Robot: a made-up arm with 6 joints. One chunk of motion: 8 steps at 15 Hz.
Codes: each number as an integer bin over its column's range. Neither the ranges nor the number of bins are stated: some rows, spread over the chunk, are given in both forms.
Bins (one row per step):
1: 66 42 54 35 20 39
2: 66 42 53 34 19 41
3: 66 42 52 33 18 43
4: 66 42 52 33 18 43
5: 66 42 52 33 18 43
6: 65 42 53 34 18 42
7: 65 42 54 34 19 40
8: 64 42 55 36 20 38
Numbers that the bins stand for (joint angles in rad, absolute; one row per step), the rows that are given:
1: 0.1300 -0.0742 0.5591 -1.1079 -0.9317 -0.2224
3: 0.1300 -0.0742 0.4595 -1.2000 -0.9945 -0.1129
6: 0.0994 -0.0742 0.5093 -1.1539 -0.9945 -0.1403
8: 0.0688 -0.0742 0.6089 -1.0618 -0.9317 -0.2498
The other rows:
2: 0.1300 -0.0742 0.5093 -1.1539 -0.9631 -0.1677
4: 0.1300 -0.0742 0.4595 -1.2000 -0.9945 -0.1129
5: 0.1300 -0.0742 0.4595 -1.2000 -0.9945 -0.1129
7: 0.0994 -0.0742 0.5591 -1.1539 -0.9631 -0.1951

